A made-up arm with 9 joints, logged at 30 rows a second.
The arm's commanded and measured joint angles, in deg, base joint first. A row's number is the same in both.
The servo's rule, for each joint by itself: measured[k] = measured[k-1] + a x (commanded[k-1-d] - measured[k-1]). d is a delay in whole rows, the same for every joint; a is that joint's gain. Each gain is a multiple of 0.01, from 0.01 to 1. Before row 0 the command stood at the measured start. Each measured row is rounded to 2 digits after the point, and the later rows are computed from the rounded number. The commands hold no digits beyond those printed.
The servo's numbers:
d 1
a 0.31 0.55 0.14 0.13 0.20 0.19 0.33 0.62 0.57
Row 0, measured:
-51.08, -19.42, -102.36, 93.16, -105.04, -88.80, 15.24, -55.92, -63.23
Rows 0 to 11, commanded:
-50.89, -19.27, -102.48, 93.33, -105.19, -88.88, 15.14, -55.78, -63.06
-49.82, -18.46, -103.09, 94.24, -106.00, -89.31, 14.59, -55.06, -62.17
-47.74, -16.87, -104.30, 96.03, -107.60, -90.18, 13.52, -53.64, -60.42
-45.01, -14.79, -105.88, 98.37, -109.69, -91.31, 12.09, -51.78, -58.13
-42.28, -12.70, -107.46, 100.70, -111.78, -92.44, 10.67, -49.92, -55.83
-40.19, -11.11, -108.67, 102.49, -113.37, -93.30, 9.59, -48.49, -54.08
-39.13, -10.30, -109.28, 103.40, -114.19, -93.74, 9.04, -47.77, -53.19
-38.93, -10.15, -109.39, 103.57, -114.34, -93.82, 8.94, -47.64, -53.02
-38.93, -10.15, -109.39, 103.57, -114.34, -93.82, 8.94, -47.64, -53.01
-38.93, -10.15, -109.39, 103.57, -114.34, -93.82, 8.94, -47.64, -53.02
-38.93, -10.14, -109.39, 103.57, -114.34, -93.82, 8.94, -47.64, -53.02
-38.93, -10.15, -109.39, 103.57, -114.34, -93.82, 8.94, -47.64, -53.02
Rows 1 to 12, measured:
-51.08, -19.42, -102.36, 93.16, -105.04, -88.80, 15.24, -55.92, -63.23
-51.02, -19.34, -102.38, 93.18, -105.07, -88.82, 15.21, -55.83, -63.13
-50.65, -18.86, -102.48, 93.32, -105.26, -88.91, 15.01, -55.35, -62.58
-49.75, -17.77, -102.73, 93.67, -105.73, -89.15, 14.52, -54.29, -61.35
-48.28, -16.13, -103.17, 94.28, -106.52, -89.56, 13.72, -52.73, -59.51
-46.42, -14.24, -103.77, 95.11, -107.57, -90.11, 12.71, -50.99, -57.41
-44.49, -12.52, -104.46, 96.07, -108.73, -90.72, 11.68, -49.44, -55.51
-42.83, -11.30, -105.13, 97.02, -109.82, -91.29, 10.81, -48.40, -54.19
-41.62, -10.67, -105.73, 97.87, -110.72, -91.77, 10.19, -47.93, -53.52
-40.79, -10.38, -106.24, 98.61, -111.44, -92.16, 9.78, -47.75, -53.23
-40.21, -10.25, -106.68, 99.25, -112.02, -92.48, 9.50, -47.68, -53.11
-39.81, -10.19, -107.06, 99.81, -112.48, -92.73, 9.32, -47.66, -53.06

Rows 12 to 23, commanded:
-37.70, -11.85, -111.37, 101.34, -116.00, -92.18, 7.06, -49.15, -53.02
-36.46, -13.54, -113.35, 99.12, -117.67, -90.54, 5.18, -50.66, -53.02
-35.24, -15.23, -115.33, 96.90, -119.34, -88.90, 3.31, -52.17, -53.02
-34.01, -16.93, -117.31, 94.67, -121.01, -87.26, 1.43, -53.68, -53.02
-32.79, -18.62, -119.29, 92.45, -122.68, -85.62, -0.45, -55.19, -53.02
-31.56, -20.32, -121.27, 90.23, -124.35, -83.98, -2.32, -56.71, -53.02
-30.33, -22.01, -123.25, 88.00, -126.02, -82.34, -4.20, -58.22, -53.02
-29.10, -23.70, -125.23, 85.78, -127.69, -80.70, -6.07, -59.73, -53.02
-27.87, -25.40, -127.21, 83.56, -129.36, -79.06, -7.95, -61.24, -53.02
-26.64, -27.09, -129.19, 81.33, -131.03, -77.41, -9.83, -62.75, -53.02
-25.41, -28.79, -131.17, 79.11, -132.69, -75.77, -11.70, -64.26, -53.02
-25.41, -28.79, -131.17, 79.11, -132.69, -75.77, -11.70, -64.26, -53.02
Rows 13 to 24, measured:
-39.54, -10.17, -107.39, 100.30, -112.85, -92.94, 9.19, -47.65, -53.04
-38.97, -11.09, -107.95, 100.44, -113.48, -92.80, 8.49, -48.58, -53.03
-38.19, -12.44, -108.71, 100.27, -114.32, -92.37, 7.40, -49.87, -53.02
-37.28, -13.97, -109.64, 99.83, -115.32, -91.71, 6.05, -51.30, -53.02
-36.27, -15.60, -110.71, 99.16, -116.46, -90.86, 4.53, -52.78, -53.02
-35.19, -17.26, -111.91, 98.29, -117.70, -89.86, 2.89, -54.27, -53.02
-34.06, -18.94, -113.22, 97.24, -119.03, -88.74, 1.17, -55.78, -53.02
-32.90, -20.63, -114.62, 96.04, -120.43, -87.52, -0.60, -57.29, -53.02
-31.72, -22.32, -116.11, 94.71, -121.88, -86.22, -2.41, -58.80, -53.02
-30.53, -24.01, -117.66, 93.26, -123.38, -84.86, -4.24, -60.31, -53.02
-29.32, -25.70, -119.27, 91.71, -124.91, -83.44, -6.08, -61.82, -53.02
-28.11, -27.40, -120.94, 90.07, -126.47, -81.98, -7.93, -63.33, -53.02

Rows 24 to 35, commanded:
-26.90, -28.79, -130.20, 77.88, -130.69, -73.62, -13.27, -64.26, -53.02
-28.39, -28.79, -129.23, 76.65, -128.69, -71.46, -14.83, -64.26, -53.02
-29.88, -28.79, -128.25, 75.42, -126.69, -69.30, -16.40, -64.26, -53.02
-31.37, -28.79, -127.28, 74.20, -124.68, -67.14, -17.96, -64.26, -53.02
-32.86, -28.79, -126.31, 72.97, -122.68, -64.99, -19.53, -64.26, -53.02
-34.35, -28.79, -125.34, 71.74, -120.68, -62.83, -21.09, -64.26, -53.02
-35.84, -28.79, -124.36, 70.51, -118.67, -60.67, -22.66, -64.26, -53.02
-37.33, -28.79, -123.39, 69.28, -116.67, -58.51, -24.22, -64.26, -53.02
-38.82, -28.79, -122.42, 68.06, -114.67, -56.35, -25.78, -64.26, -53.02
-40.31, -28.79, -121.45, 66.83, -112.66, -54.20, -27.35, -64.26, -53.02
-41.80, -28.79, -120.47, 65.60, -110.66, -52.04, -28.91, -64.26, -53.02
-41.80, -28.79, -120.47, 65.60, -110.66, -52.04, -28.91, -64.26, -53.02
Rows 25 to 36, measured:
-27.27, -28.16, -122.37, 88.65, -127.71, -80.80, -9.17, -63.91, -53.02
-27.16, -28.51, -123.47, 87.25, -128.31, -79.44, -10.52, -64.13, -53.02
-27.54, -28.66, -124.28, 85.87, -128.39, -77.92, -11.94, -64.21, -53.02
-28.27, -28.73, -124.84, 84.51, -128.05, -76.28, -13.41, -64.24, -53.02
-29.23, -28.76, -125.18, 83.17, -127.38, -74.54, -14.91, -64.25, -53.02
-30.36, -28.78, -125.34, 81.84, -126.44, -72.73, -16.43, -64.26, -53.02
-31.60, -28.79, -125.34, 80.53, -125.29, -70.85, -17.97, -64.26, -53.02
-32.91, -28.79, -125.20, 79.23, -123.97, -68.92, -19.52, -64.26, -53.02
-34.28, -28.79, -124.95, 77.94, -122.51, -66.94, -21.07, -64.26, -53.02
-35.69, -28.79, -124.60, 76.66, -120.94, -64.93, -22.62, -64.26, -53.02
-37.12, -28.79, -124.16, 75.38, -119.28, -62.89, -24.18, -64.26, -53.02
-38.57, -28.79, -123.64, 74.11, -117.56, -60.83, -25.74, -64.26, -53.02

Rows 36 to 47, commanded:
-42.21, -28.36, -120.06, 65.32, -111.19, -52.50, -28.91, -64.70, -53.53
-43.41, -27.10, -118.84, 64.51, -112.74, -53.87, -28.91, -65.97, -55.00
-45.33, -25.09, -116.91, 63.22, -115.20, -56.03, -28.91, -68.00, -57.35
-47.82, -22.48, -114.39, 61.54, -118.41, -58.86, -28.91, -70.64, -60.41
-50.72, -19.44, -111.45, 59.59, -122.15, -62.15, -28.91, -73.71, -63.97
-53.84, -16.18, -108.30, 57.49, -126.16, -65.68, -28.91, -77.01, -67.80
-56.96, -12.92, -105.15, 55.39, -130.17, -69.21, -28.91, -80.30, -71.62
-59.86, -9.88, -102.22, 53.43, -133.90, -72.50, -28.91, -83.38, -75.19
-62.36, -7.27, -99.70, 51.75, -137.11, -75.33, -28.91, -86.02, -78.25
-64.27, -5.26, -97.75, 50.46, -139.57, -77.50, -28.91, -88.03, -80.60
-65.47, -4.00, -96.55, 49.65, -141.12, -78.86, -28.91, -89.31, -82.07
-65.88, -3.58, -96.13, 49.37, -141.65, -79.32, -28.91, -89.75, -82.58
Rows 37 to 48, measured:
-39.57, -28.79, -123.20, 73.00, -116.18, -59.16, -26.79, -64.26, -53.02
-40.39, -28.55, -122.76, 72.00, -115.18, -57.89, -27.49, -64.53, -53.31
-41.33, -27.75, -122.21, 71.03, -114.69, -57.13, -27.96, -65.42, -54.27
-42.57, -26.29, -121.47, 70.01, -114.79, -56.92, -28.27, -67.02, -56.03
-44.20, -24.19, -120.48, 68.91, -115.51, -57.29, -28.48, -69.26, -58.53
-46.22, -21.58, -119.22, 67.70, -116.84, -58.21, -28.62, -72.02, -61.63
-48.58, -18.61, -117.69, 66.37, -118.70, -59.63, -28.72, -75.11, -65.15
-51.18, -15.48, -115.93, 64.94, -120.99, -61.45, -28.78, -78.33, -68.84
-53.87, -12.40, -114.01, 63.44, -123.57, -63.55, -28.82, -81.46, -72.46
-56.50, -9.58, -112.01, 61.92, -126.28, -65.79, -28.85, -84.29, -75.76
-58.91, -7.20, -110.01, 60.43, -128.94, -68.01, -28.87, -86.61, -78.52
-60.94, -5.44, -108.13, 59.03, -131.38, -70.07, -28.88, -88.28, -80.54

